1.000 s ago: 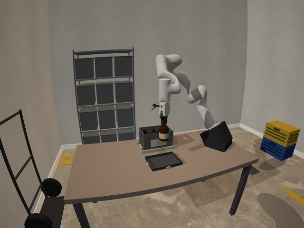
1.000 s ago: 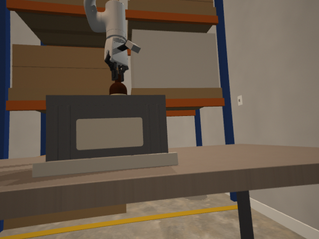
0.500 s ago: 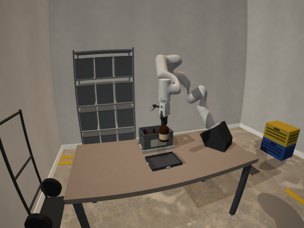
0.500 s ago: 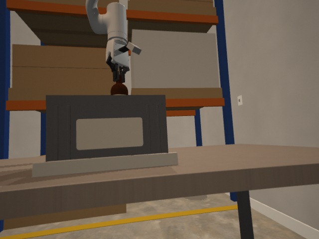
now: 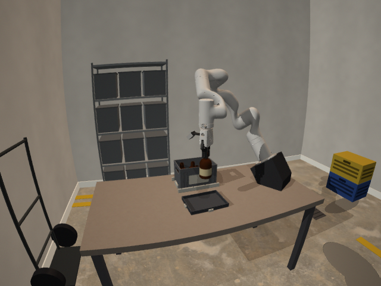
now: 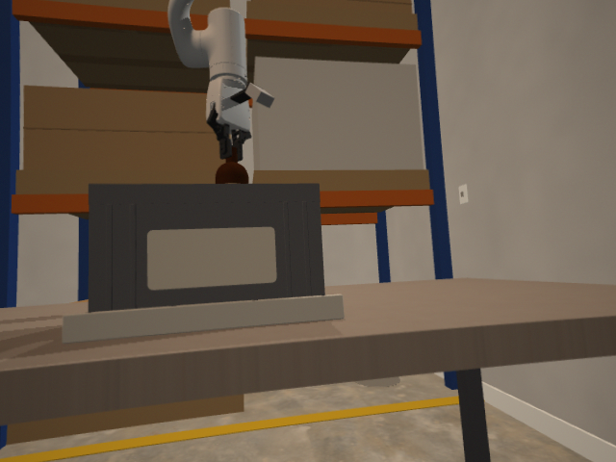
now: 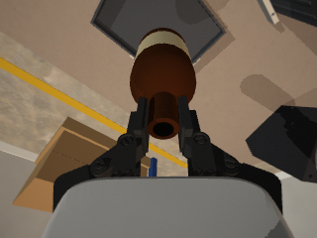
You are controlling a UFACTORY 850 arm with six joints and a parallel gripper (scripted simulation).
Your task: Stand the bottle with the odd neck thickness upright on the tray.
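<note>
The bottle is 7 cm below my hand. Also, from my hand: black tray: 1 cm to the left, 32 cm below; then dark grey crate: 9 cm behind, 26 cm to the right, 25 cm below.
</note>
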